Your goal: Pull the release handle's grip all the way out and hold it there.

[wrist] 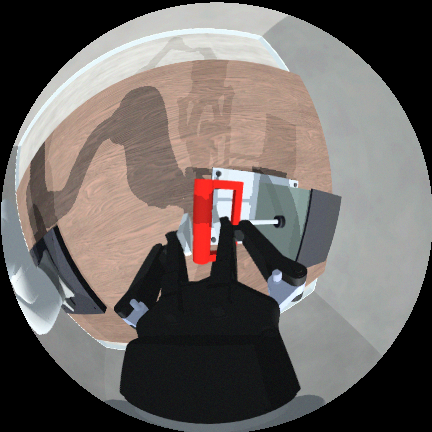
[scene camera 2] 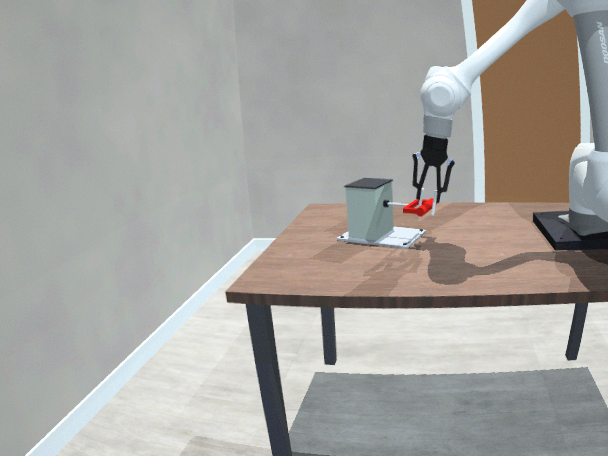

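The release handle's red grip (scene camera 2: pixel 419 207) (wrist: pixel 202 220) is a rectangular loop with a thick round bar on the side away from the housing. A thin pale rod (scene camera 2: pixel 396 204) (wrist: pixel 264 222) joins it to a black collar on the grey-green housing (scene camera 2: pixel 369 212) (wrist: pixel 280 200), and a length of rod shows between them. My gripper (scene camera 2: pixel 428 201) (wrist: pixel 201 217) points down and is shut on the grip's round bar, one finger inside the loop and the other on the outer side. The grip is held above the base plate's edge.
The housing has a dark top (scene camera 2: pixel 369 183) (wrist: pixel 321 227) and stands on a white base plate (scene camera 2: pixel 407 235) (wrist: pixel 225 175) with bolts at its corners. The wooden table (scene camera 2: pixel 310 280) (wrist: pixel 150 225) carries them. The robot's black base (scene camera 2: pixel 555 237) stands at the right in the scene view.
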